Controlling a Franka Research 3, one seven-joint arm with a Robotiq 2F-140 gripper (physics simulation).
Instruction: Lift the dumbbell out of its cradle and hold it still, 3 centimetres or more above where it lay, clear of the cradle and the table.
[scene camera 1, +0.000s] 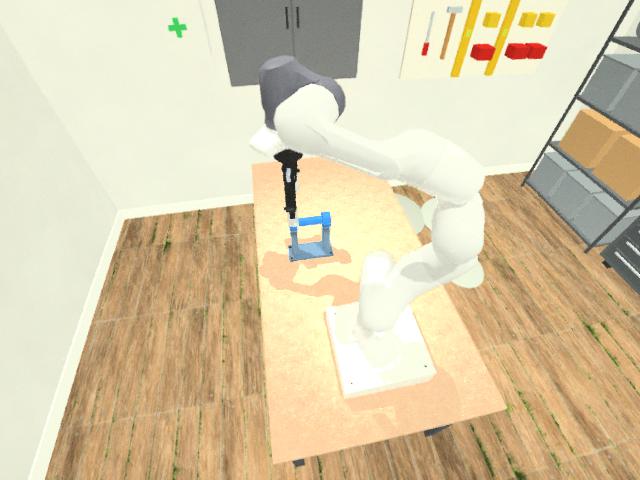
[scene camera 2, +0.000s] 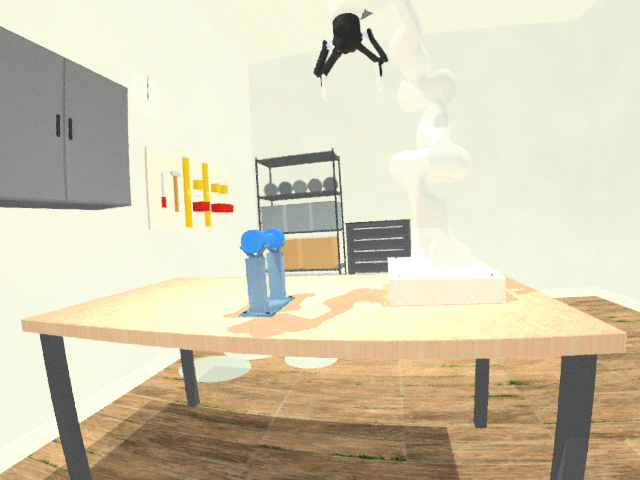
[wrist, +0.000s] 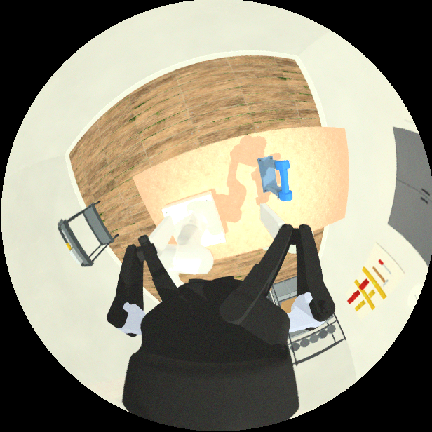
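The blue dumbbell (scene camera 1: 311, 221) (scene camera 2: 253, 241) (wrist: 284, 180) lies level across the tops of the two posts of the blue-grey cradle (scene camera 1: 311, 251) (scene camera 2: 256, 284) (wrist: 267, 175), which stands on the wooden table (scene camera 1: 294, 413) (scene camera 2: 413, 347) (wrist: 325, 150). My gripper (scene camera 1: 293, 221) (scene camera 2: 352, 93) (wrist: 215, 217) is open and empty, with its fingers wide apart. In the second scene view it hangs high above the table, well above the dumbbell and to its right. In the first scene view its fingertips cover part of the dumbbell's left head. In the wrist view the dumbbell is beyond the right finger.
The arm's white base (scene camera 1: 356, 379) (scene camera 2: 444, 290) stands on the table, apart from the cradle. A grey cabinet (scene camera 1: 258, 46) (scene camera 2: 31, 129) and a tool board (scene camera 1: 413, 56) hang on the wall. A shelf rack (scene camera 2: 341, 217) and a dark drawer unit (scene camera 2: 378, 223) stand beyond the table.
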